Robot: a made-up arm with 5 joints.
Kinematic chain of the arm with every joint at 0, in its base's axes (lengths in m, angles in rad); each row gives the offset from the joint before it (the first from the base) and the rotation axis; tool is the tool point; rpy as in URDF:
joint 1: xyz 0 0 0.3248 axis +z
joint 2: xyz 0 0 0 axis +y
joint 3: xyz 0.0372 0 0.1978 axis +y
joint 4: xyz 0.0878 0 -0.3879 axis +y
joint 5: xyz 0.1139 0 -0.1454 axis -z
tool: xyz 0 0 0 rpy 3.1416 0 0
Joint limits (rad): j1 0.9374..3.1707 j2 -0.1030..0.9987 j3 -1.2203..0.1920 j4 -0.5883..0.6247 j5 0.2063..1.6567
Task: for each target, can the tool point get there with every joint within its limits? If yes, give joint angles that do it. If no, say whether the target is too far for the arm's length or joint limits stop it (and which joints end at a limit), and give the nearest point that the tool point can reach.
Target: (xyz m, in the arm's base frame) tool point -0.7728 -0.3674 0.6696
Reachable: no: too far | nearest point -0.5862 -0.0171 0.5830 | short by 0.406 m
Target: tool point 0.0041 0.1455 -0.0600
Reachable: yes | joints 1.5426 0.2047 0.0059 0.0994 1.4475
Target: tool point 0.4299 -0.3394 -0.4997
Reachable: no: too far | nearest point 0.1426 -0.1125 -0.0508 | short by 0.579 m
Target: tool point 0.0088 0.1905 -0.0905
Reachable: yes | joints 1.5245 0.7494 -0.3133 -0.4301 1.5254
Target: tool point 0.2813 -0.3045 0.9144
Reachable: no: joint limits stop it (at a limit: joint 1, joint 2, joint 3, joint 4) | nearest point 0.3038 0.4137 0.6714 | short by 0.758 m
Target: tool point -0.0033 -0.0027 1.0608
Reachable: no: joint limits stop it (at a limit: joint 1, joint 2, joint 3, joint 4) | nearest point -0.5130 -0.0149 0.6714 | short by 0.642 m
